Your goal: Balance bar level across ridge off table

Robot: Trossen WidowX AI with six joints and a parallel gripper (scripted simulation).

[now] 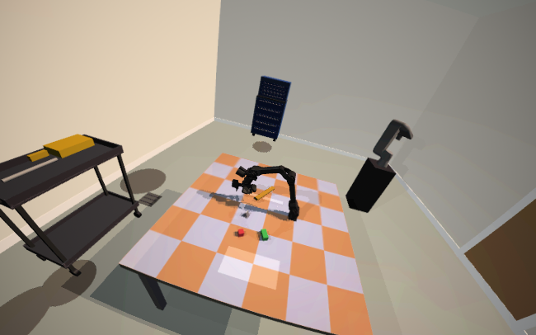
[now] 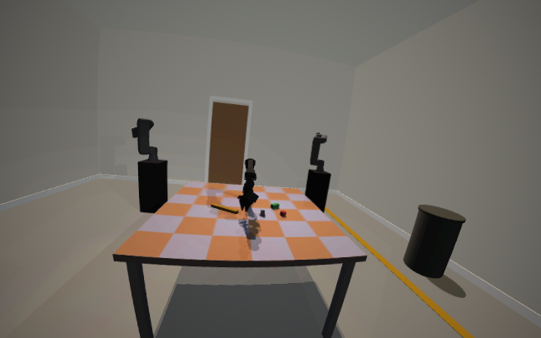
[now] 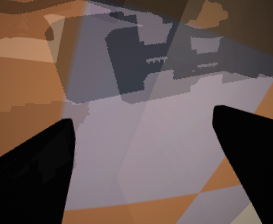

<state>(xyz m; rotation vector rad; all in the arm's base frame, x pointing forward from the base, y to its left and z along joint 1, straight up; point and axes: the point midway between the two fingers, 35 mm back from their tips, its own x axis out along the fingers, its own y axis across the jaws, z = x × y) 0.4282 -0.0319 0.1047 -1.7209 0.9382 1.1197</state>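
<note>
Right now the yellow-and-dark striped bar is 18 cm behind my gripper tip, 15 cm to the right of it and 6 cm below it. Round my gripper tip: red cube: 31 cm to the left, 11 cm behind, 6 cm below; then green cube: 27 cm to the left, 26 cm behind, 6 cm below.
</note>
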